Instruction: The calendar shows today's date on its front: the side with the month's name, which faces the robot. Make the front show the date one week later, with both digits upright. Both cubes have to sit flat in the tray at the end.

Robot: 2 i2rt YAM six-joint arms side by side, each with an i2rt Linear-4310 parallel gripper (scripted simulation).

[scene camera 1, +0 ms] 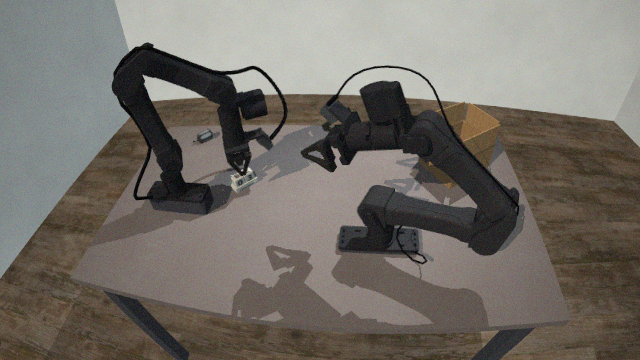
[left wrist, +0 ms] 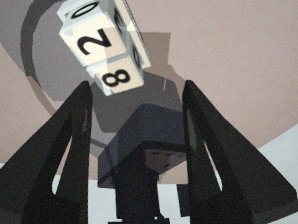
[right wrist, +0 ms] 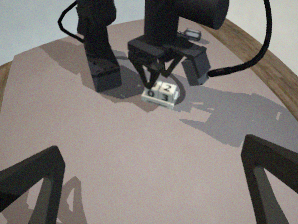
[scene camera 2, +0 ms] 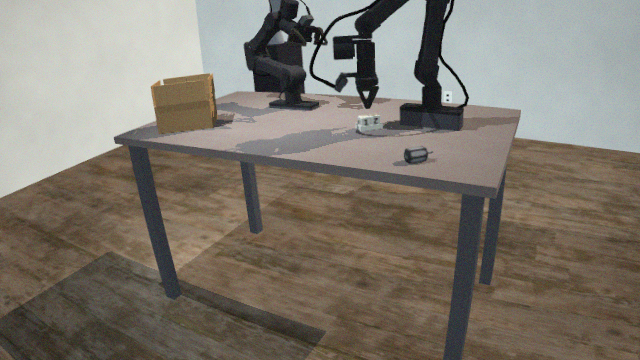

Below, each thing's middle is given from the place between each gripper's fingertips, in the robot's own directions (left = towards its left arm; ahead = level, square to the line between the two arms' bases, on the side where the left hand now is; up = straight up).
Scene:
Now: left hand (scene camera 1: 241,170) 620 mm to the left of the cardboard box (scene camera 2: 186,106), 250 mm short of it and 10 mm above it.
I see the cardboard box 370 mm to the right of my right hand (scene camera 1: 312,140), 320 mm ahead of it and 190 mm below it.

